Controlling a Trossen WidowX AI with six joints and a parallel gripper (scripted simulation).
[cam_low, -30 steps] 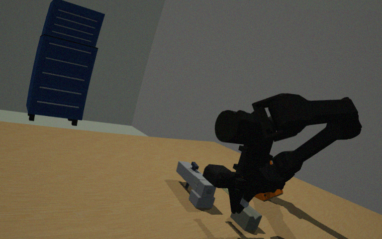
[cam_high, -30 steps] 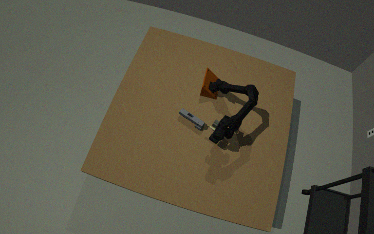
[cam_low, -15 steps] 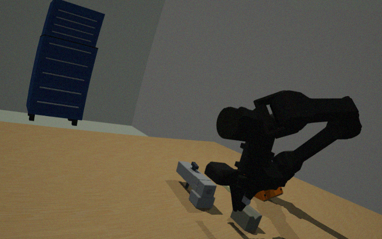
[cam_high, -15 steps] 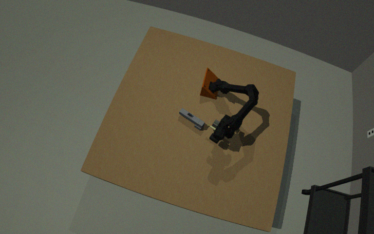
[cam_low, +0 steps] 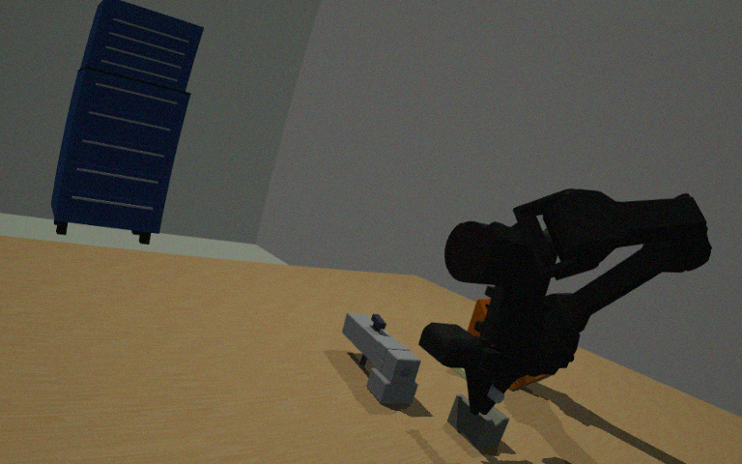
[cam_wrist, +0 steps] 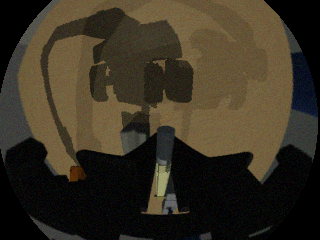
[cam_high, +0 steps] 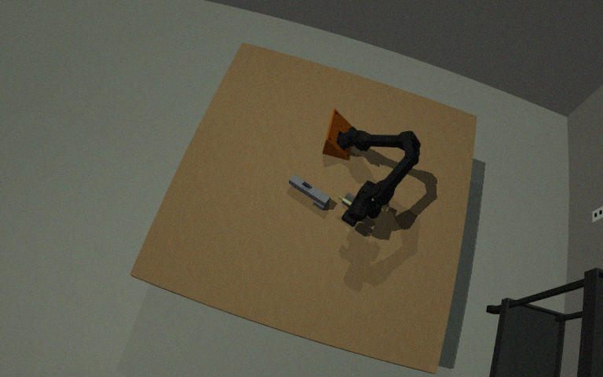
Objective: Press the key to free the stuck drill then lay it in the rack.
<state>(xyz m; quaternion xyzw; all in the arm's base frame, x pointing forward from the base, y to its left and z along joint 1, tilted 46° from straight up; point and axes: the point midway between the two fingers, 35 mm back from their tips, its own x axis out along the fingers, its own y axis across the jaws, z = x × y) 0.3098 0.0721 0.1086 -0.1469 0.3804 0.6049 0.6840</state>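
The drill lies 40 mm to the right of my gripper tip, 30 mm above it and 10 mm behind it. Round my gripper tip: dark blue key 230 mm to the right, 50 mm behind; grey holder block 200 mm to the right, 40 mm behind, 10 mm below; grey rack 50 mm behind, 30 mm below, 20 mm to the right.
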